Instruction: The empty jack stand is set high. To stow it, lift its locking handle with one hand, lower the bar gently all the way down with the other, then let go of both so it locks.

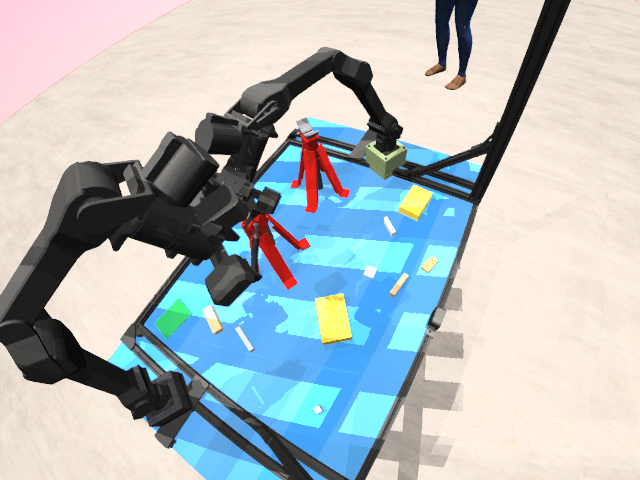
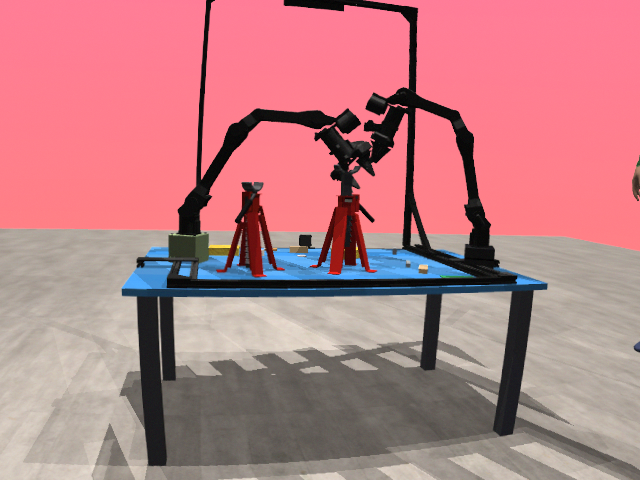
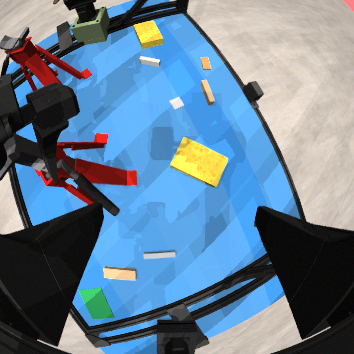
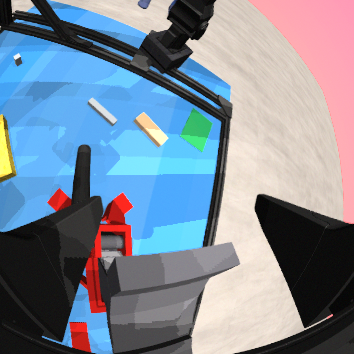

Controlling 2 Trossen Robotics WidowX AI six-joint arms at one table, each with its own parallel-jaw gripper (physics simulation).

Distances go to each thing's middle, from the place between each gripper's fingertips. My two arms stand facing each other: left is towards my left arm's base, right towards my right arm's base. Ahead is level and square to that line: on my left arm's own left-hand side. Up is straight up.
Right now my left hand is 34 cm above the green tile (image 1: 176,315), 28 cm short of it and 24 cm to the right of it.
Now: the green tile 280 mm to the left of my right hand, 270 mm below it and 120 mm ahead of it.
